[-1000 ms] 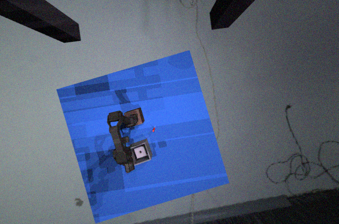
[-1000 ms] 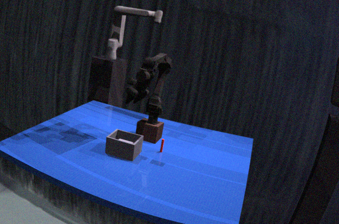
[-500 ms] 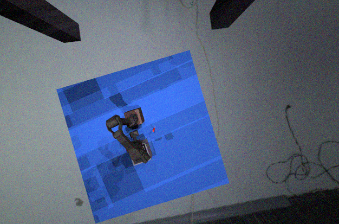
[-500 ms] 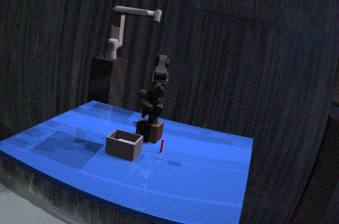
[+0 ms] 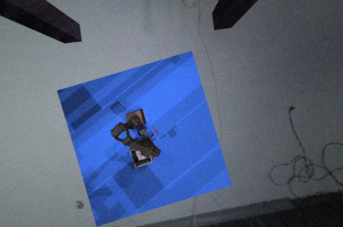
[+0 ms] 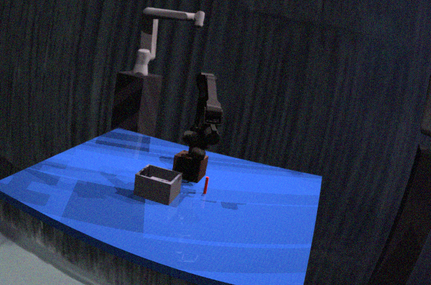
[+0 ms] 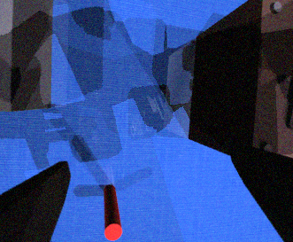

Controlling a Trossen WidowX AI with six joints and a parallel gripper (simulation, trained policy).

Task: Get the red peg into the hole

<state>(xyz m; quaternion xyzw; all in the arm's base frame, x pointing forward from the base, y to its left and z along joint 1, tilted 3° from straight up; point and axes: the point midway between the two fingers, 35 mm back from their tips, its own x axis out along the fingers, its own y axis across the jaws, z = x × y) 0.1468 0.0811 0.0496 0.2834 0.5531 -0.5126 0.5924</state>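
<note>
The red peg lies 8 cm to the left of my gripper tip and 9 cm below it. Round my gripper tip: grey box 18 cm ahead, 7 cm to the right, 11 cm below.
</note>
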